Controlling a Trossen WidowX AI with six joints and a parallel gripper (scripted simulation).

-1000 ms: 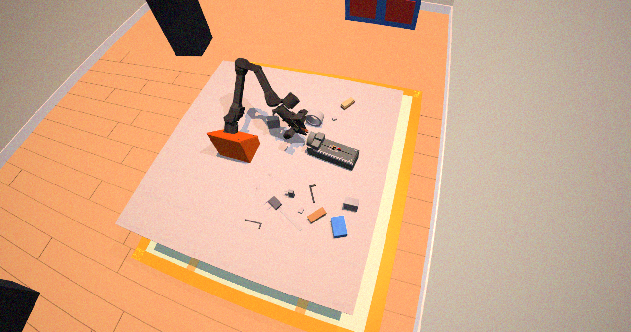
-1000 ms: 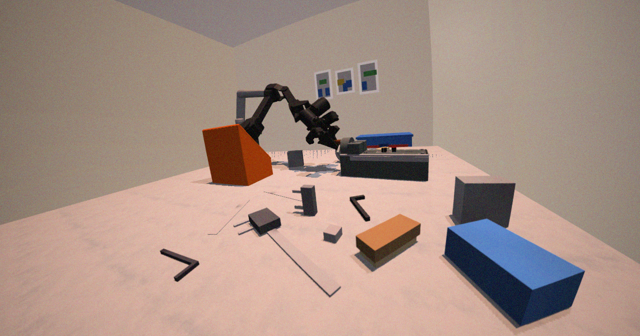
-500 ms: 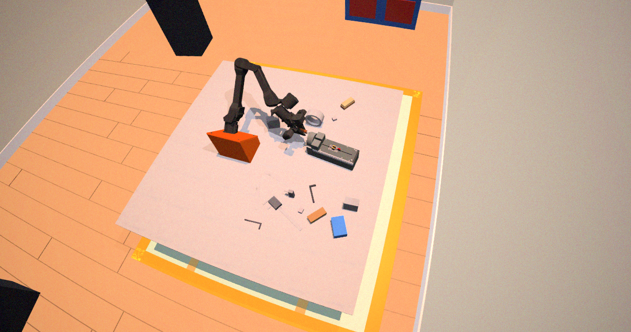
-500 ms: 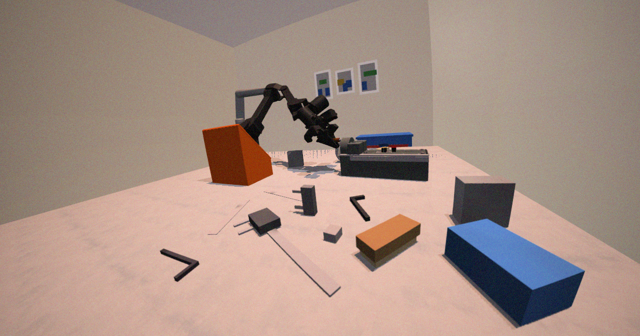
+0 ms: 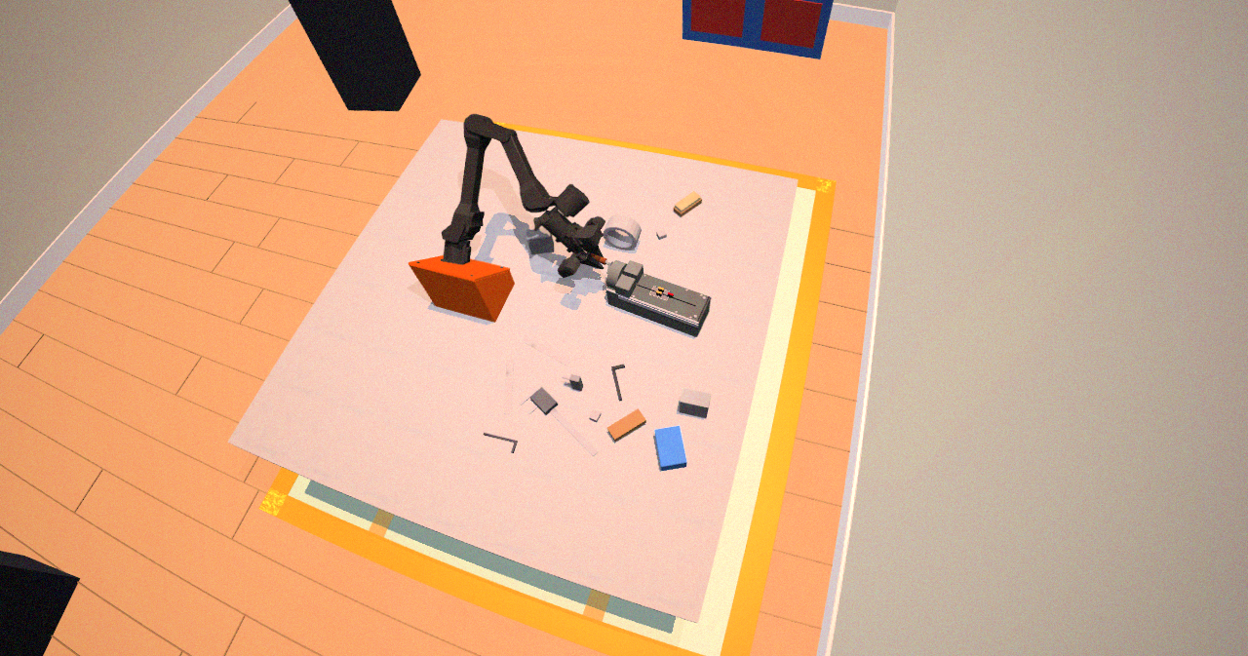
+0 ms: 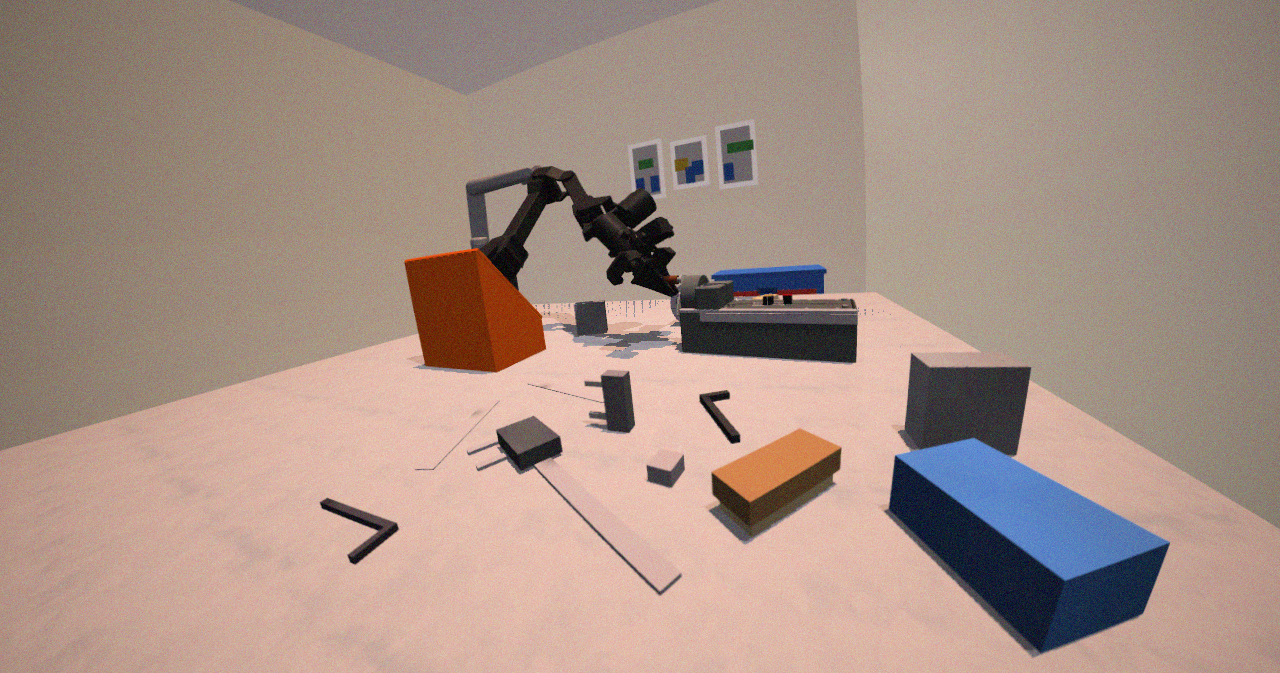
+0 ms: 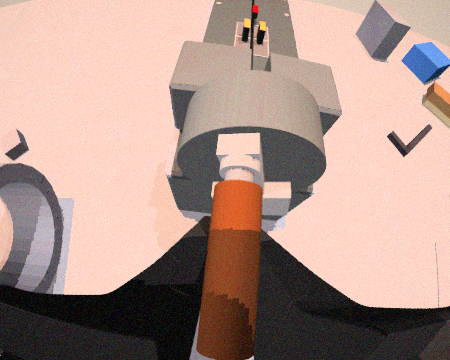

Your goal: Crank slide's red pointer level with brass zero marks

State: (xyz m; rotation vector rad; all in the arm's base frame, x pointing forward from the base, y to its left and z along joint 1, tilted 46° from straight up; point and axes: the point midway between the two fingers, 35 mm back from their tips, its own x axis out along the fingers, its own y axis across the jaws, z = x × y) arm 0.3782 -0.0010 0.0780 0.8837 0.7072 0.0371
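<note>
My gripper tip is 19 cm short of the red pointer, 6 cm to the left of it and 1 cm above it. The rest, counted from my gripper tip: crank handle (3 cm above, 2 cm behind); blue block (44 cm to the right, 24 cm ahead, 7 cm below).
</note>
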